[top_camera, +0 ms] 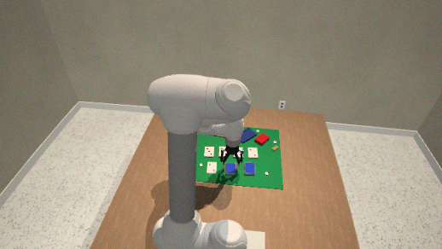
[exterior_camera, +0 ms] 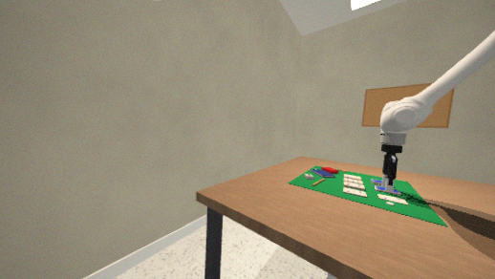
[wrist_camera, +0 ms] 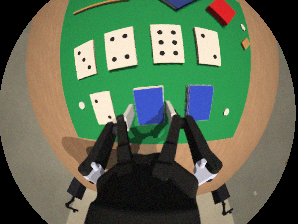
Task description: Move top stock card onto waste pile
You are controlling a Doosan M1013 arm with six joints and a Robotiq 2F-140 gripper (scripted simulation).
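My gripper is now 12 cm to the right of the face-up card and 3 cm above it. Round my hand: green mat 15 cm ahead, 3 cm to the right, 5 cm below; red block 29 cm ahead, 21 cm to the right, 3 cm below; pencil 30 cm ahead, 12 cm to the left, 3 cm below.
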